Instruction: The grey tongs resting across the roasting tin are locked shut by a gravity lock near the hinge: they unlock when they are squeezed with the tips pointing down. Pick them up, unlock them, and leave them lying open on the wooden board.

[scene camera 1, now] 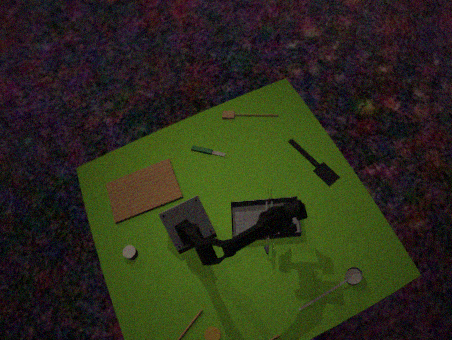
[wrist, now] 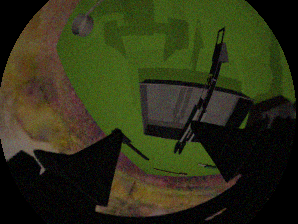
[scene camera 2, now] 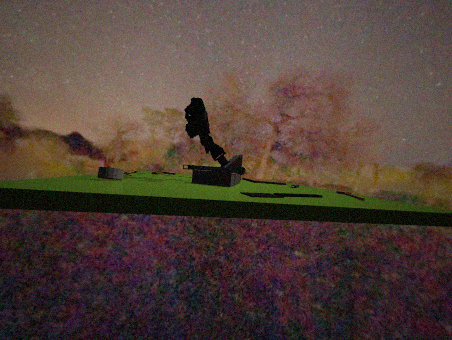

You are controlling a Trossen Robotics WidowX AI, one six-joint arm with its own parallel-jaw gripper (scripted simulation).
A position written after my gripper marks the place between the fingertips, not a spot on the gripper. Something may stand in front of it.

My gripper (wrist: 157,129) is open, with nothing in its grasp. Further things: a roasting tin (scene camera 1: 245,214) and a wooden board (scene camera 1: 139,192).
The roasting tin shows as well in the wrist view (wrist: 166,105).
